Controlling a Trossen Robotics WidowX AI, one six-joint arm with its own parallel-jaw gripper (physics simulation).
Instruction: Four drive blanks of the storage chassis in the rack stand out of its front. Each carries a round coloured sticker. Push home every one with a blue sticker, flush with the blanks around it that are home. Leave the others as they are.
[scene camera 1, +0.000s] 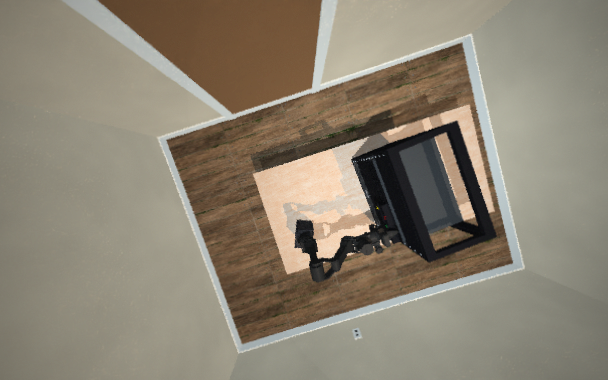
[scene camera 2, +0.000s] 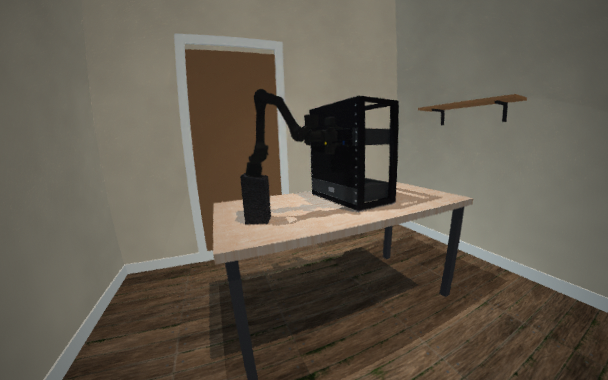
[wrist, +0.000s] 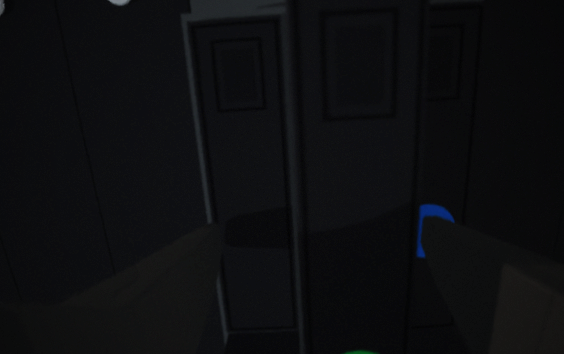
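My gripper (scene camera 1: 391, 235) (scene camera 2: 345, 135) (wrist: 320, 232) is open with nothing between the fingers, at the chassis front in the rack (scene camera 1: 414, 200) (scene camera 2: 359, 160). In the wrist view, a drive blank (wrist: 357, 165) with a green sticker (wrist: 361, 352) stands nearest the camera. Right of it and farther back, a blank (wrist: 442, 150) bears a blue sticker (wrist: 435, 211) (scene camera 2: 343, 143), partly hidden behind the right fingertip. A blank (wrist: 247, 165) on the left shows no sticker; the left fingertip overlaps its edge. Yellow (scene camera 1: 377, 207) (scene camera 2: 325, 143) and red (scene camera 1: 385, 218) stickers also show. Contact is too dark to tell.
The rack stands on the wooden table (scene camera 1: 310, 175) (scene camera 2: 230, 237), with a grey unit (scene camera 2: 332, 190) low in it. The arm's base (scene camera 2: 256, 200) stands at the table's other end. A wall shelf (scene camera 2: 472, 103) is beyond the rack, and a brown door (scene camera 2: 225, 125) is behind.
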